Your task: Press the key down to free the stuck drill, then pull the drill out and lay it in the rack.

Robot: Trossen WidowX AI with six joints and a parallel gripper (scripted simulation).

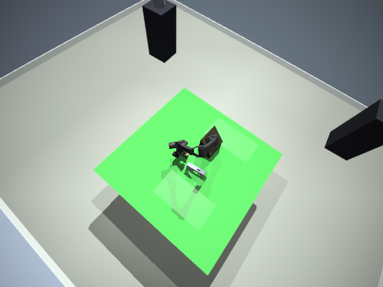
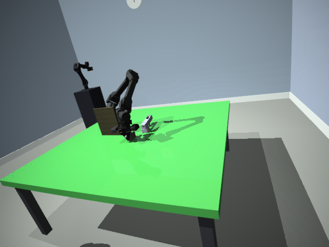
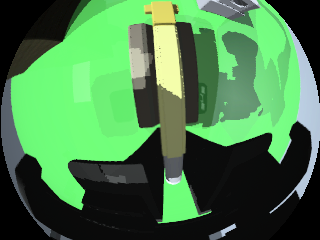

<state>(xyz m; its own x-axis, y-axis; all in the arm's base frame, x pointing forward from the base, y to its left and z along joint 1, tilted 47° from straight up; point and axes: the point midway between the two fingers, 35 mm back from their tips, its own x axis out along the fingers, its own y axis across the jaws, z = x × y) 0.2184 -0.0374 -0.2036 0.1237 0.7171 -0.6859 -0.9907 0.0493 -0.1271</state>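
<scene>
Now: the yellow drill 4 cm to the left of my gripper tip and 4 cm above it. From my gripper tip the other things lie so: grey block 6 cm ahead, 22 cm to the left, 3 cm above; rack 5 cm to the left.
</scene>
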